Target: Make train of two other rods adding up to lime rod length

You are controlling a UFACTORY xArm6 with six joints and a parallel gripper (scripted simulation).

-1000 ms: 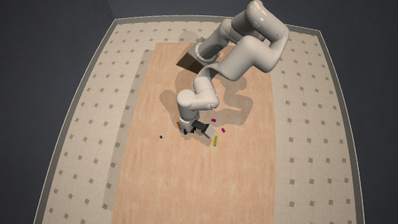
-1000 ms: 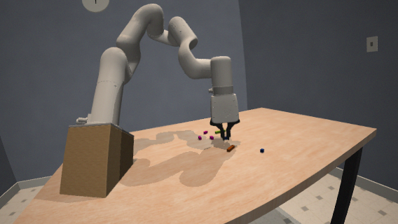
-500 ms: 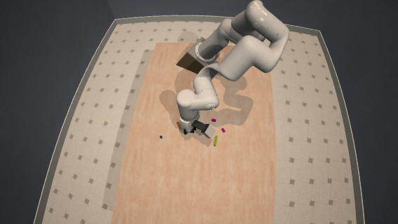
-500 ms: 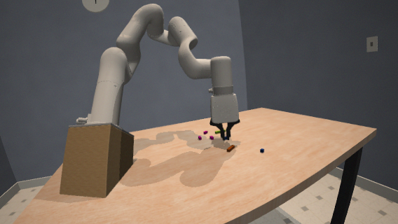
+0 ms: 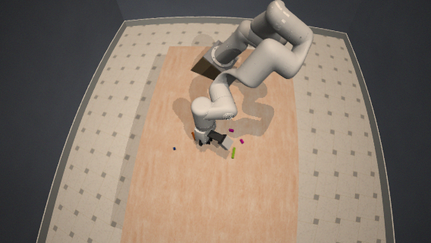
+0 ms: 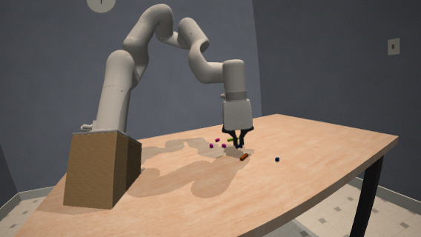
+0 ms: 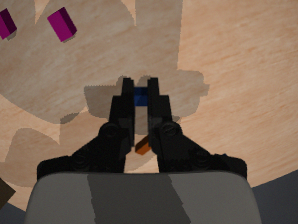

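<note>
My hand is 70 mm to the left of the orange rod, 30 mm above it and 20 mm past it. Round my hand: lime rod 120 mm to the left, 40 mm ahead, 30 mm below.
</note>
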